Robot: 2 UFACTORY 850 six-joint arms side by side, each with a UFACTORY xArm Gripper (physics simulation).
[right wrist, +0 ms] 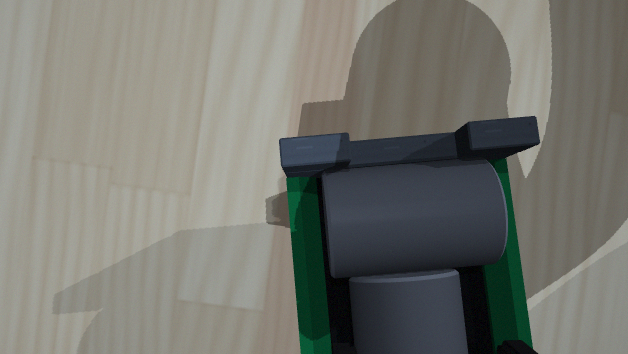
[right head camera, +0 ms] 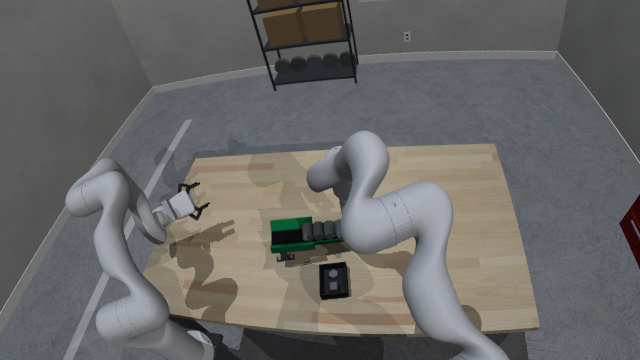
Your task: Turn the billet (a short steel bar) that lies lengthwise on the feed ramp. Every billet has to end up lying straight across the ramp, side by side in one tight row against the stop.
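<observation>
The green feed ramp [right head camera: 291, 224] [right wrist: 311, 270] has a dark channel; its right part is hidden by my right arm in the head view. In the right wrist view, a grey billet [right wrist: 415, 217] lies across the channel against the dark stop [right wrist: 402, 150]. Right behind it, another billet [right wrist: 407, 315] lies lengthwise, its end by the first one's side. Several billets [right head camera: 318, 230] lie across the ramp side by side in the head view. My right gripper [right wrist: 430, 348] shows at the bottom edge, its fingers apart at either side of the lengthwise billet. My left gripper [right head camera: 203, 195] is open and empty, left of the ramp.
A black tray [right head camera: 321, 290] with two small grey pieces stands in front of the ramp on the wooden table [right head camera: 480, 175]. A small dark fixture [right head camera: 285, 257] sits by the ramp's near left end. A shelf rack [right head camera: 315, 79] stands on the floor behind the table.
</observation>
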